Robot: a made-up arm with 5 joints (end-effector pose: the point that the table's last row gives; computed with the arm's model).
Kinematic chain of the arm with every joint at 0, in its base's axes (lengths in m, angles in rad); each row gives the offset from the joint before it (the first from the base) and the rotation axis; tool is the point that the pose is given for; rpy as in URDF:
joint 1: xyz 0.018 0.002 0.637 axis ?
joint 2: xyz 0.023 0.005 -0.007 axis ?
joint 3: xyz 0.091 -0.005 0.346 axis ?
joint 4: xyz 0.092 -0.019 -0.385 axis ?
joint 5: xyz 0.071 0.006 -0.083 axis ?
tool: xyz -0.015 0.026 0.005 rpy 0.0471 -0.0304 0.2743
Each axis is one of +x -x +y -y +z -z.
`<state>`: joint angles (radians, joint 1 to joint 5).
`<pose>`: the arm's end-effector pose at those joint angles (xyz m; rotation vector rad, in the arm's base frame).
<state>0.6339 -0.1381 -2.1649 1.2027 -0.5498</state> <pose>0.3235 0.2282 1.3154 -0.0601 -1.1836 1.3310</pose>
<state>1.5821 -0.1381 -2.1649 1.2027 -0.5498</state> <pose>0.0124 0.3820 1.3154 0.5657 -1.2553 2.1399</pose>
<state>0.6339 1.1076 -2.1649 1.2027 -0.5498</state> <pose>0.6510 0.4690 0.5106 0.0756 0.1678 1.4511</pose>
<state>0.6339 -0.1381 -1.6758 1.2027 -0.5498</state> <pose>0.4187 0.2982 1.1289 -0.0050 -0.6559 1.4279</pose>
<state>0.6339 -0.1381 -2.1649 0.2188 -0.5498</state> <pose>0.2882 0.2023 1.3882 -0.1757 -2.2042 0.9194</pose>
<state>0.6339 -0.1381 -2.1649 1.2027 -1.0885</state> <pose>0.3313 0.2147 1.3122 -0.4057 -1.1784 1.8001</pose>
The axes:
joint 1: +z
joint 2: +y
joint 3: +y
joint 4: +y
joint 5: -z

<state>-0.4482 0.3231 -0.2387 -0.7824 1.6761</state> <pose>0.3817 -0.1738 0.5413 0.3744 -0.7788 -1.7585</pose>
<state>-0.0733 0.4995 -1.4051 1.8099 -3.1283</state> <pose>0.6334 -0.0825 0.6094 -1.3105 0.1495 -2.6383</pose>
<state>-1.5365 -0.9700 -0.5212 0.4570 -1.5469</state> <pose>-0.0001 -0.2688 0.9603 -0.9803 0.0905 0.2712</pose>
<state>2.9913 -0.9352 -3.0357 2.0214 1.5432</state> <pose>0.5225 -0.0771 1.2194 1.8508 1.1448 1.0458</pose>
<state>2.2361 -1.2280 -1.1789 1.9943 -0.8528</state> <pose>0.0318 -0.0039 1.1246 -0.3519 0.4386 -2.8589</pose>
